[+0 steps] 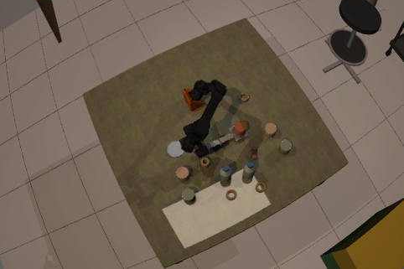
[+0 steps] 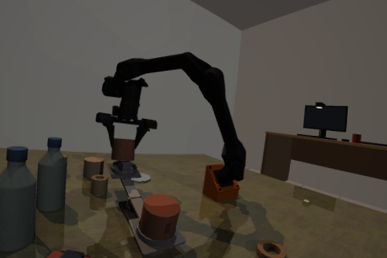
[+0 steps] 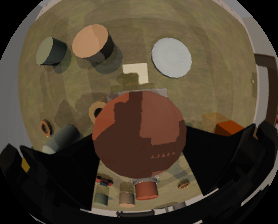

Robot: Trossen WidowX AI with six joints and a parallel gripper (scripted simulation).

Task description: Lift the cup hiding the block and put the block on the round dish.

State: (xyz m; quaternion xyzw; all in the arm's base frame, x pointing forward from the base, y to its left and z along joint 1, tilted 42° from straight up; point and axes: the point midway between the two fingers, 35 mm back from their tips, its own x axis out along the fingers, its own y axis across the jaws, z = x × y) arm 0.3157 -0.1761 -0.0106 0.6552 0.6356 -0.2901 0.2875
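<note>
The bluish block is 5 cm below my gripper tip, 1 cm to the left of it and 1 cm behind it. Also, from my gripper tip: cup 2 cm to the right; then small red object 28 cm to the left, 15 cm ahead, 13 cm below; then round dish 14 cm below, 10 cm to the right, 10 cm behind.
</note>
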